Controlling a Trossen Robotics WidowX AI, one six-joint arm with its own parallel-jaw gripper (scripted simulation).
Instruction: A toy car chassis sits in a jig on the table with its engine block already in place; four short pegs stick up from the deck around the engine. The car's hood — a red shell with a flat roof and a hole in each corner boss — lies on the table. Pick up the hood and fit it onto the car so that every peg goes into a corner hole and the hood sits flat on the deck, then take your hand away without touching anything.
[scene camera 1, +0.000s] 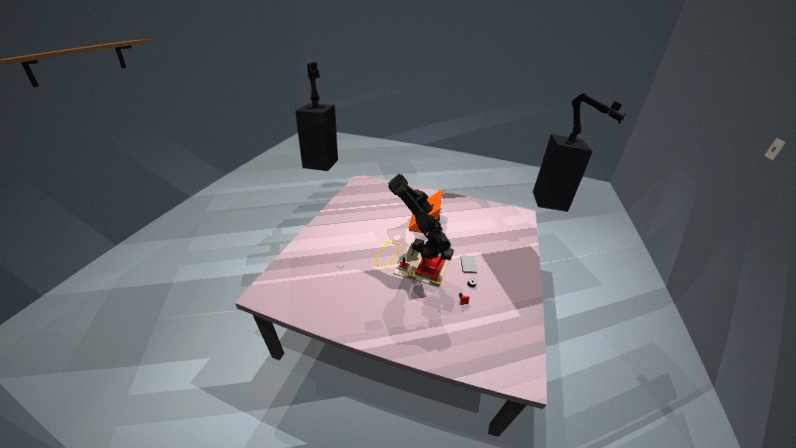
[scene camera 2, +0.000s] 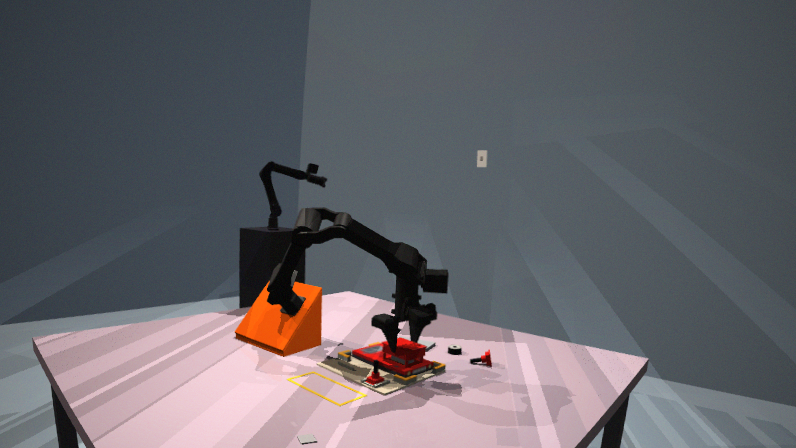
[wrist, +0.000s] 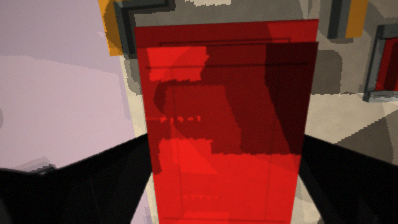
my gripper: holds a red hood (wrist: 225, 123)
